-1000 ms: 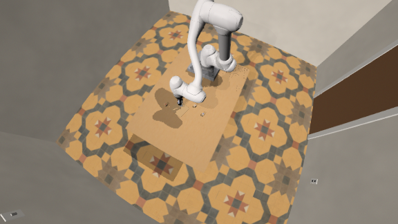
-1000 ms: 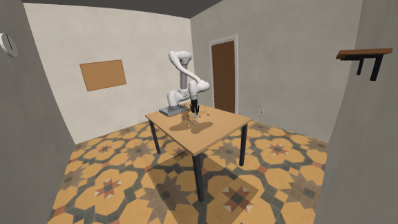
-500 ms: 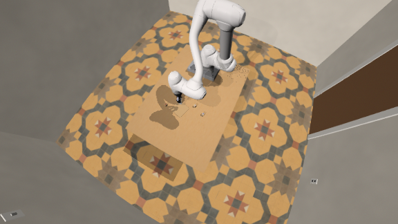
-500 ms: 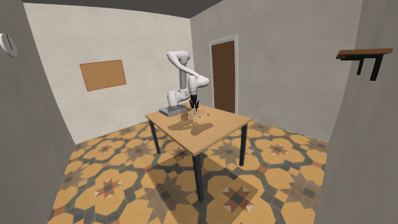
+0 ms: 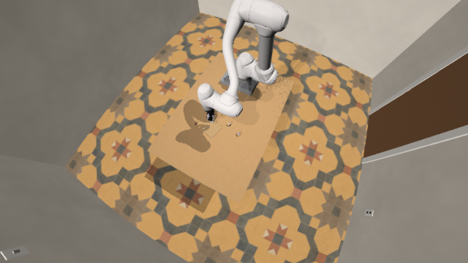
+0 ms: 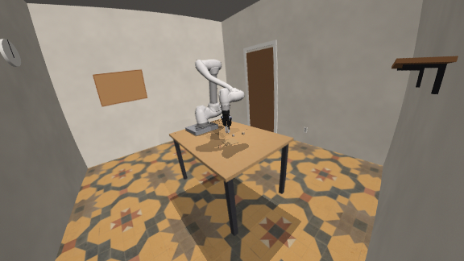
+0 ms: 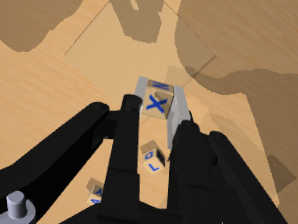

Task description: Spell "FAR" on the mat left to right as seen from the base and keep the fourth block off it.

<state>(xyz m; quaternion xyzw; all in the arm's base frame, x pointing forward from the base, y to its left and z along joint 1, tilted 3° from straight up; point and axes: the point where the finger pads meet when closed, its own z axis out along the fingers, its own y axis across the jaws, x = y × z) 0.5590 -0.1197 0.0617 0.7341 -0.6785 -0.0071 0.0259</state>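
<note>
Right now the tan mat is 3 cm ahead of my hand, 1 cm to the right of it and 13 cm below it. Also, from my hand: R block 3 cm ahead, 16 cm to the right, 12 cm below.
</note>
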